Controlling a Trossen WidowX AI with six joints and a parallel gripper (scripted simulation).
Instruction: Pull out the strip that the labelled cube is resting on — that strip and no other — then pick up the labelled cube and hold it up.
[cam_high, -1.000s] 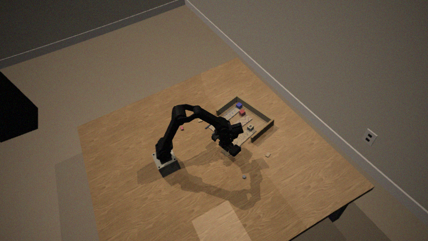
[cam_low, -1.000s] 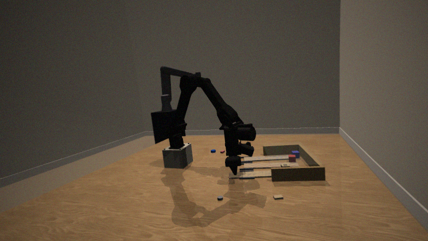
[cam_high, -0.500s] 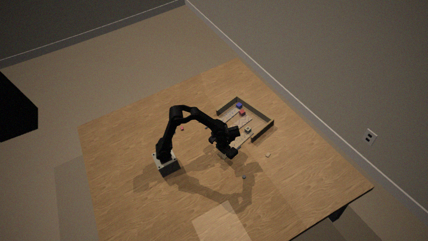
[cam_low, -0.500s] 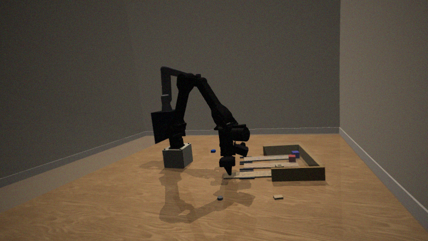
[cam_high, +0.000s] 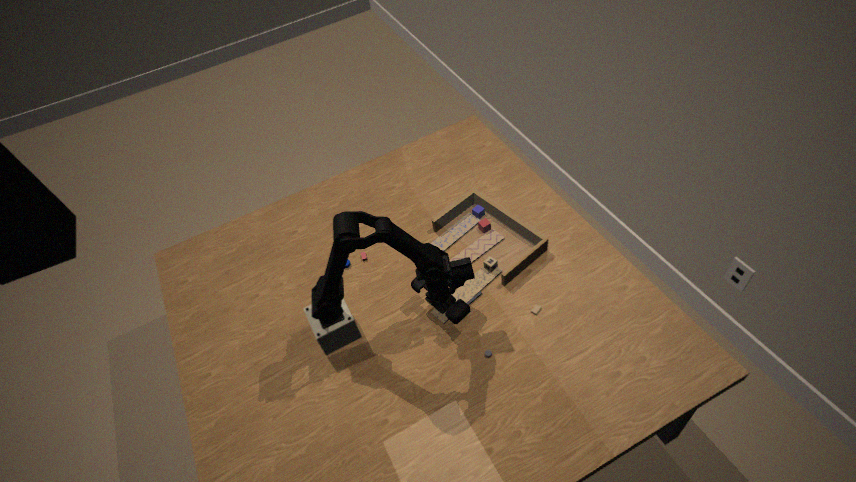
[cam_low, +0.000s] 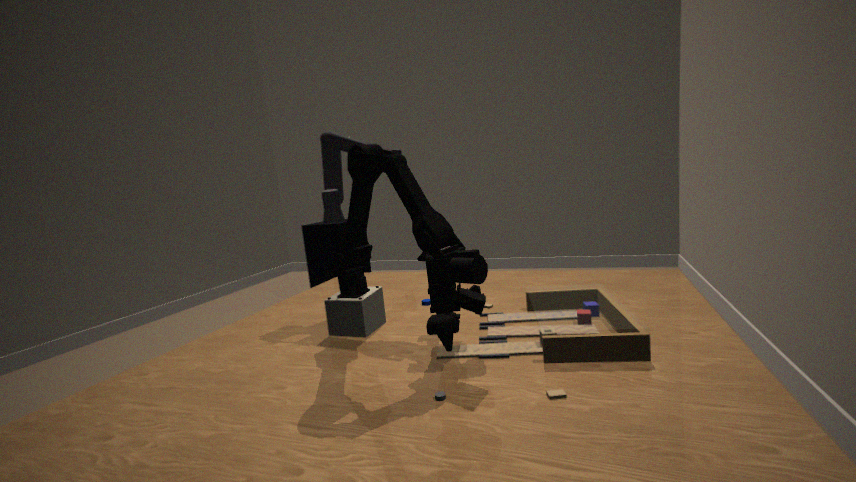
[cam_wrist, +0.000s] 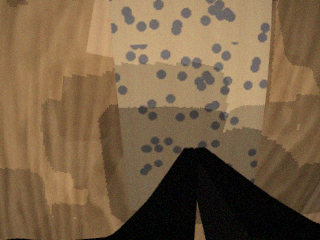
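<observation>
My gripper tip is 9 cm short of the dotted strip and 3 cm to the right of it. Also, from my gripper tip: beige tile: 24 cm ahead, 12 cm to the right; labelled cube: 20 cm ahead, 7 cm to the left, 2 cm above.
</observation>
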